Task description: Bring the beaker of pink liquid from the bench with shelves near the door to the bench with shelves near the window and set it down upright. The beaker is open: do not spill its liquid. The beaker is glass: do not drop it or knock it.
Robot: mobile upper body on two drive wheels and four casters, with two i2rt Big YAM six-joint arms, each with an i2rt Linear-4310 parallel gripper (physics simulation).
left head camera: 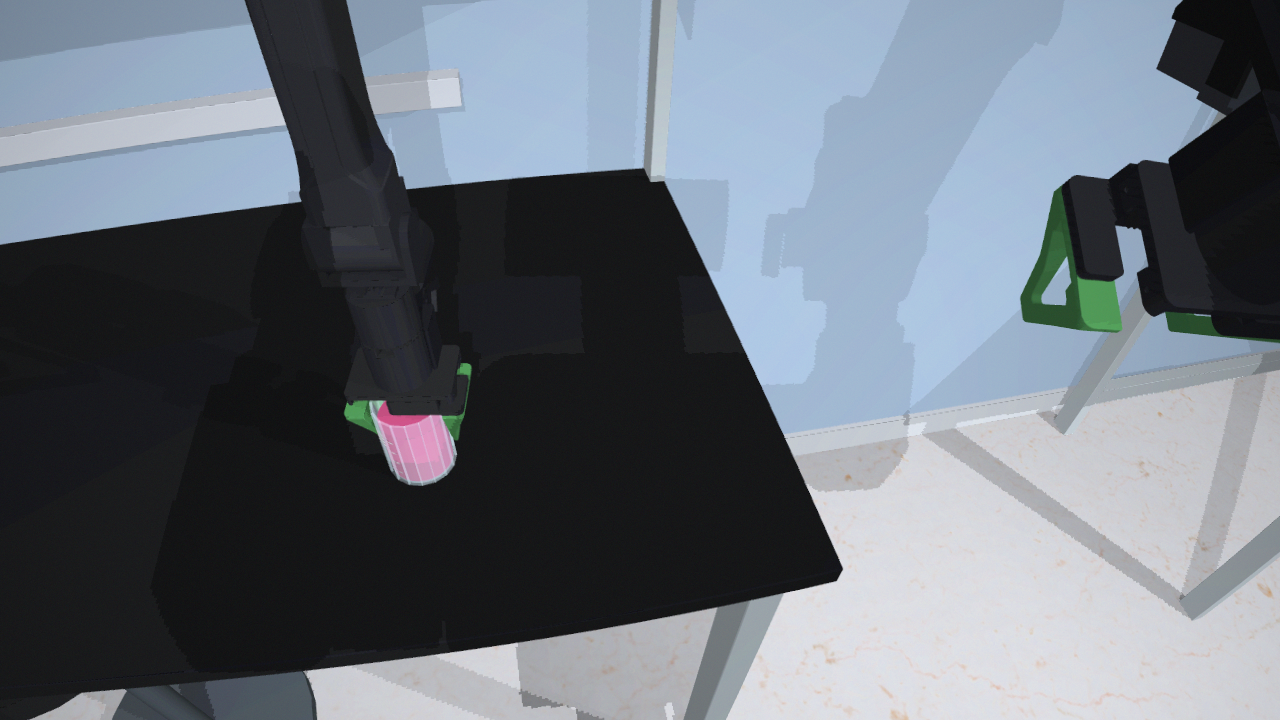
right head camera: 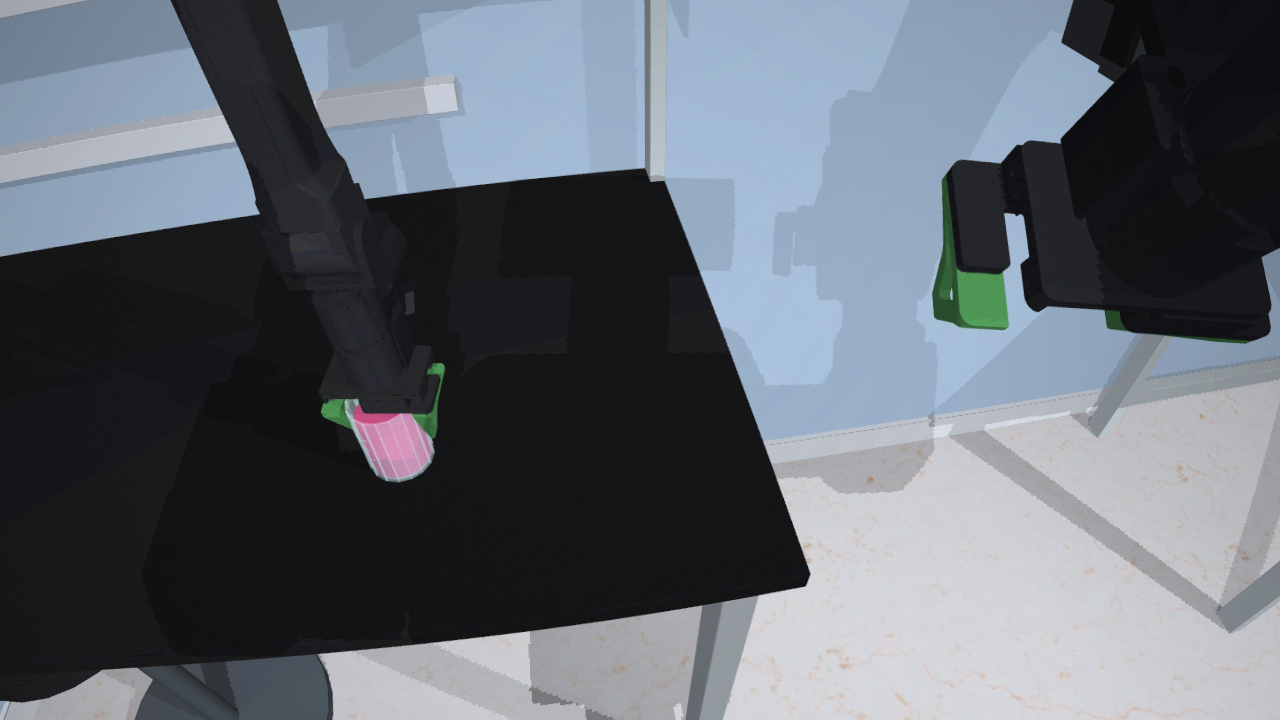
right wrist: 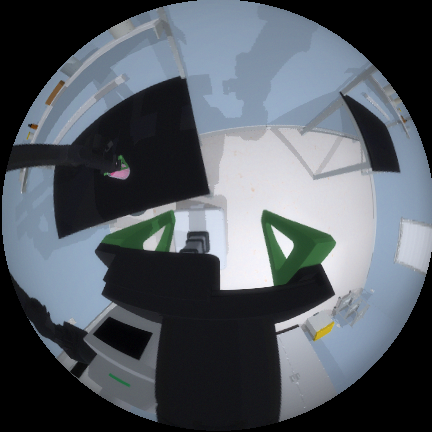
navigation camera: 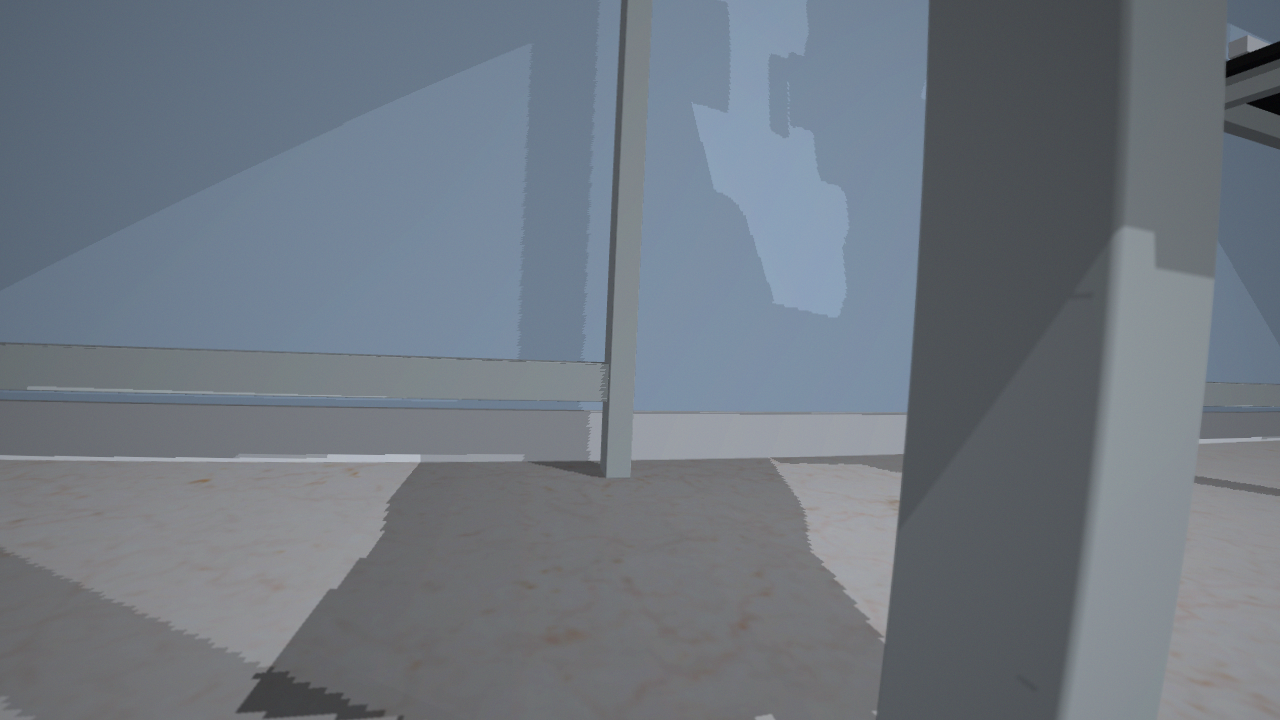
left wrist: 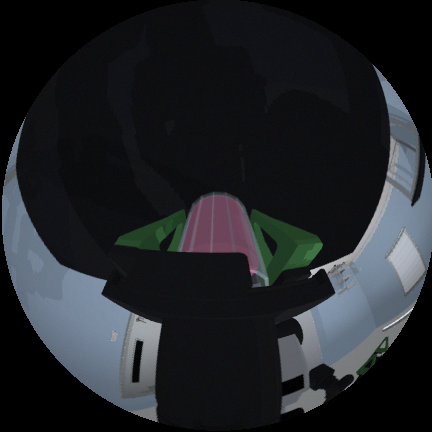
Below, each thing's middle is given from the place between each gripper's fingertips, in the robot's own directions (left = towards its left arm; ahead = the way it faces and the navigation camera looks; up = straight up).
My left hand is 30 mm below the glass beaker of pink liquid (left head camera: 420, 450) and 20 mm past it.
Right now my right hand is 20 cm short of the glass beaker of pink liquid, 45 cm to the right of it and 32 cm above it.
